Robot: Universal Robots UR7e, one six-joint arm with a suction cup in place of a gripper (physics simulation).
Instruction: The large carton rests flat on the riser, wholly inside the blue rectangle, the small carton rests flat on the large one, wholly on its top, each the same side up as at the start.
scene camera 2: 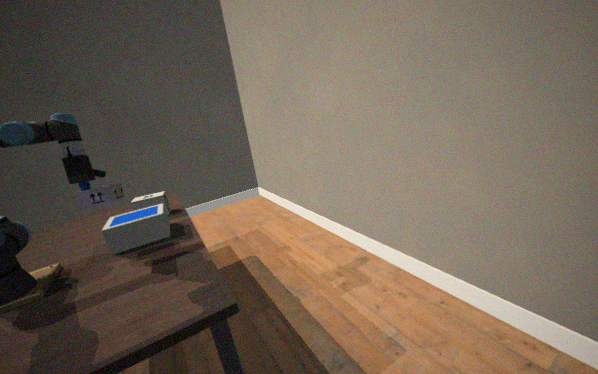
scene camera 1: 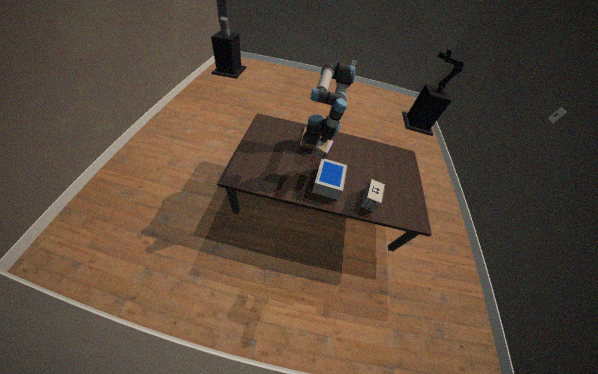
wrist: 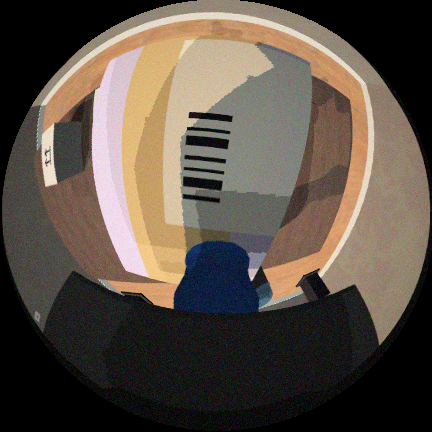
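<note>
A lilac carton with a yellow band (scene camera 1: 327, 146) (scene camera 2: 102, 195) (wrist: 260, 150) hangs under my blue suction cup (scene camera 2: 84, 185) (wrist: 217, 265), roughly level, arrows upright on its side. It is in the air behind the riser, near the arm's base. It looks wider and lower than the other carton, so it seems the large one. The white-topped carton (scene camera 1: 374, 191) (scene camera 2: 150, 197) (wrist: 67, 152) stands on the table right of the riser, apart from it. The grey riser (scene camera 1: 327, 190) (scene camera 2: 137, 237) bears the bare blue rectangle (scene camera 1: 331, 173) (scene camera 2: 134, 216). The wrist view does not show the riser.
The dark table (scene camera 1: 390, 155) (scene camera 2: 125, 300) carries everything; the white-topped carton stands near its front edge. A pale wooden base piece (scene camera 2: 47, 272) lies by the arm's foot. Two black pedestals (scene camera 1: 227, 54) (scene camera 1: 429, 107) stand on the floor behind the table.
</note>
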